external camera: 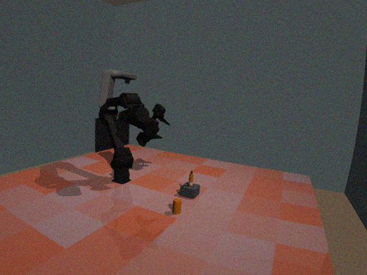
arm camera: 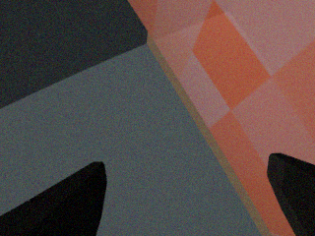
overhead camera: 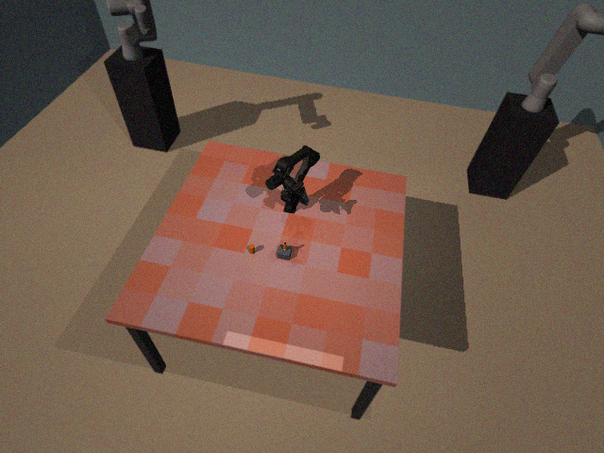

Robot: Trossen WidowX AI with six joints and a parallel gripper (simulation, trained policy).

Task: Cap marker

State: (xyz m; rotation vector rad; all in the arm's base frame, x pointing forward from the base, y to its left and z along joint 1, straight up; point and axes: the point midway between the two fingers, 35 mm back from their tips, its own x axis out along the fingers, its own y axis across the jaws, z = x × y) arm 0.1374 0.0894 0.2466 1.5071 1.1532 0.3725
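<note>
Now: the orange cap 190 mm ahead of my gripper tip, 240 mm to the right of it and 210 mm below it. The rest, counted from my gripper tip: dark grey holder block (170 mm ahead, 70 mm to the right, 210 mm below); pale tip (170 mm ahead, 70 mm to the right, 180 mm below); orange marker (170 mm ahead, 70 mm to the right, 150 mm below).
</note>
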